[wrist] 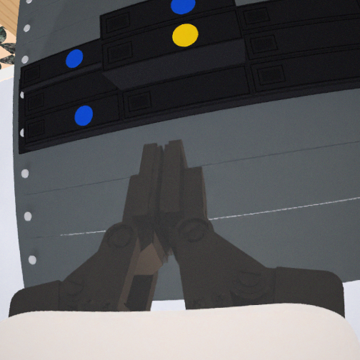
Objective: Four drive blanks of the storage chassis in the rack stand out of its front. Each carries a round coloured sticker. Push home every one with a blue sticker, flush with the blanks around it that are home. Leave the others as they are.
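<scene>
The storage chassis holds dark blanks in three columns. In the middle column, a blank with a yellow sticker [185, 35] stands well out, its underside showing. The blank above it, with a blue sticker [183, 5], also stands out; its top is cut off by the view's edge. In the left column, the upper blank with a blue sticker [74, 58] seems to stand out slightly, with a thin dark strip under it. The lower-left blank with a blue sticker [83, 115] looks level with the plain blank [190, 90] to its right. My gripper [169, 165] is shut and empty, below the blanks in view.
A plain blank [70, 93] lies between the two left blue-stickered ones. Plain blanks [310, 40] fill the right column. Grey rack panels [290, 175] extend below the chassis. A rail with round holes [25, 173] runs down the left. A wooden surface [7, 17] shows at upper left.
</scene>
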